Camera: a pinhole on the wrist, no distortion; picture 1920 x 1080 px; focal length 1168.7 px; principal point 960.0 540.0 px. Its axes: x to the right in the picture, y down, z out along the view. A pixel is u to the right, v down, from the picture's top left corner.
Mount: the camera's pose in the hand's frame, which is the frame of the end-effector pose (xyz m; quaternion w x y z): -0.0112 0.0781 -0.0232 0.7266 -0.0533 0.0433 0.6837
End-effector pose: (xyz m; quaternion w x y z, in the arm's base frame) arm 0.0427 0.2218 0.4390 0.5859 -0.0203 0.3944 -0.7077
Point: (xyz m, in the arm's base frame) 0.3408 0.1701 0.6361
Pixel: 947.5 956.7
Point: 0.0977 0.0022 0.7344
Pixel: 98.9 297.0
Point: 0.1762 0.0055 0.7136
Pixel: 397.9 388.9
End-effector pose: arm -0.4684 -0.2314 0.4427 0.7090 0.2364 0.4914 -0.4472
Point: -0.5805 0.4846 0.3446
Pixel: behind the camera
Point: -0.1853 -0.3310 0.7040
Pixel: 1072.8 1040.6
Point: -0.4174 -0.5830 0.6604
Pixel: 73.5 596.8
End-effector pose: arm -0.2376 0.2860 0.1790 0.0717 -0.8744 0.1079 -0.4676
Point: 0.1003 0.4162 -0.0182
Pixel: 188.0 474.8
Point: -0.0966 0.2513 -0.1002
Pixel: 775.0 1028.3
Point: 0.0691 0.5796 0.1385
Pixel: outside the picture
